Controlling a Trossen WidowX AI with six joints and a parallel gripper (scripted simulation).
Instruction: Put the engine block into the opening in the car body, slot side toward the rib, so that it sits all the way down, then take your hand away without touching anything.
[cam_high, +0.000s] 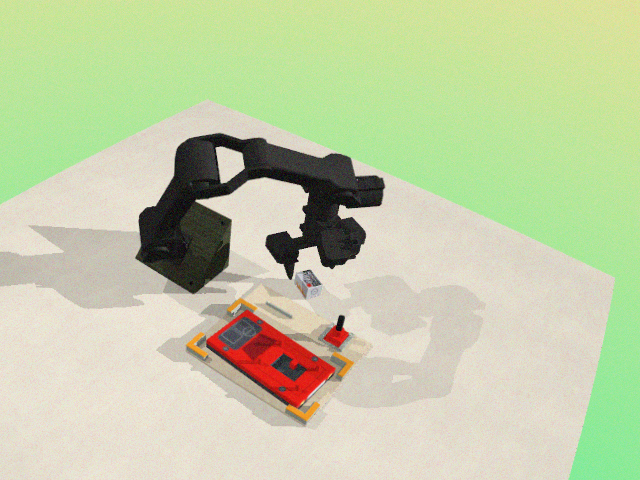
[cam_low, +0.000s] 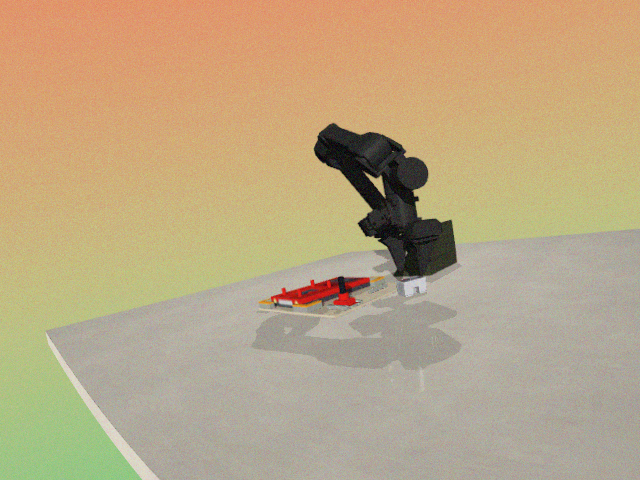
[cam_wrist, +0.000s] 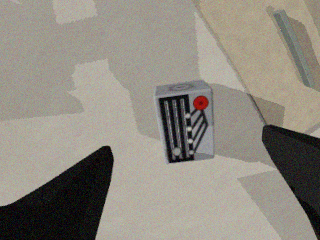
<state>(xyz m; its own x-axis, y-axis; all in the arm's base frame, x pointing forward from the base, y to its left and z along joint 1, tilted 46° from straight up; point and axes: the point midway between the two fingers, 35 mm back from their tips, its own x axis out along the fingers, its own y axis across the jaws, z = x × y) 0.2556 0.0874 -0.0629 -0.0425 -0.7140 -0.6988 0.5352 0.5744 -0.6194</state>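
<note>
The engine block is 3 cm below my gripper tip.
</note>
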